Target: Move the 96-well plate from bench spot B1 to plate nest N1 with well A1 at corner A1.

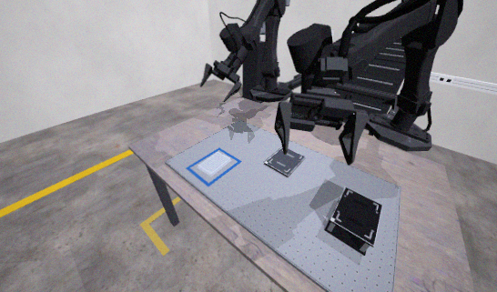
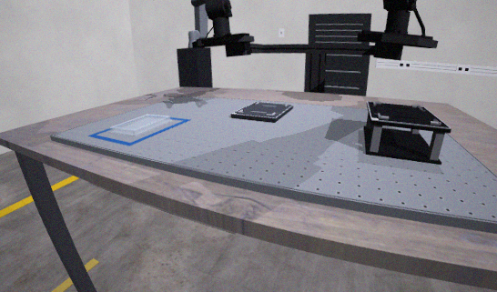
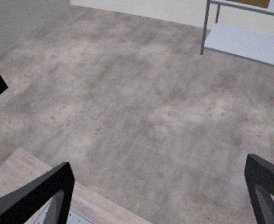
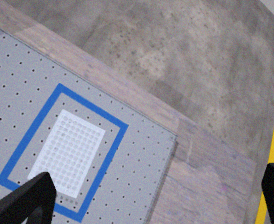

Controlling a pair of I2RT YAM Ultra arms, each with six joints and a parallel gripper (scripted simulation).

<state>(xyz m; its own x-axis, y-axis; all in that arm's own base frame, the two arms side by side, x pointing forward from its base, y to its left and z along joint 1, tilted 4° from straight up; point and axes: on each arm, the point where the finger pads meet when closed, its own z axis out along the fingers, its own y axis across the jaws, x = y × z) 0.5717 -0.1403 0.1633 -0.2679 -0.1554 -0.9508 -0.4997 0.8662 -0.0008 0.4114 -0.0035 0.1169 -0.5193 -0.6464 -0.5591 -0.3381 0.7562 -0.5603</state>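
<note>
Now: right hand 320 mm above the white 96-well plate and 30 mm short of it.
</note>
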